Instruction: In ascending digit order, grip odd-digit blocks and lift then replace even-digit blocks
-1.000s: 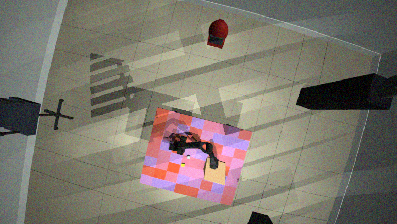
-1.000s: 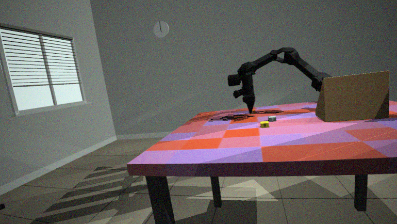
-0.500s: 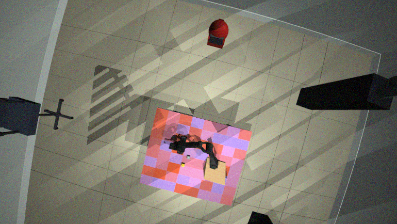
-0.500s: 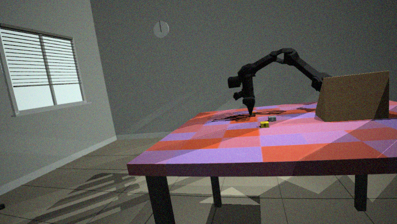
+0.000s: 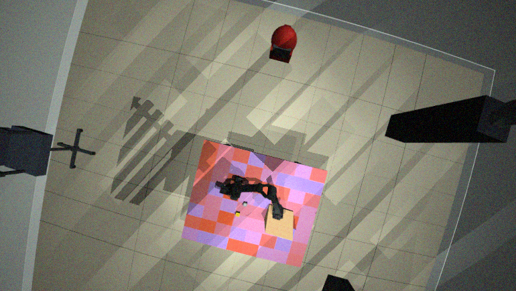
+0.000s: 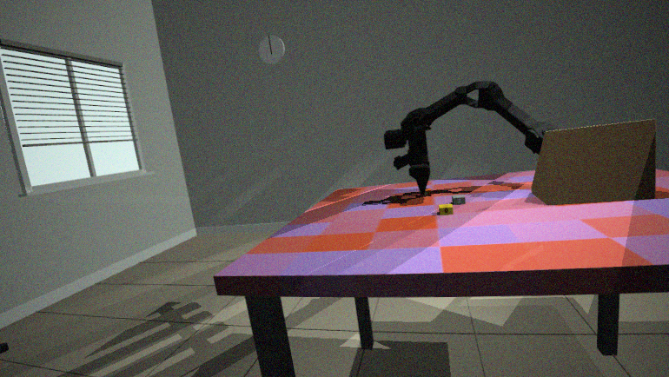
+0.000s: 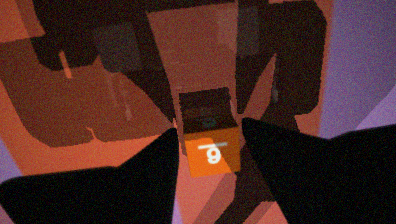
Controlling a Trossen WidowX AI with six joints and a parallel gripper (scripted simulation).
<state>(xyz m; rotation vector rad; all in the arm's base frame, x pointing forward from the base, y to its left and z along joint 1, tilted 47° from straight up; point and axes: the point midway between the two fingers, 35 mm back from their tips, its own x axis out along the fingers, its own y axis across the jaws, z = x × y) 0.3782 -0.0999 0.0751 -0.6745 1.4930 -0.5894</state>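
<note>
The orange block is 1 cm behind my gripper tip. Also, from my gripper tip: yellow block 24 cm to the left, 7 cm behind; then grey block 14 cm to the left, 11 cm behind.
</note>
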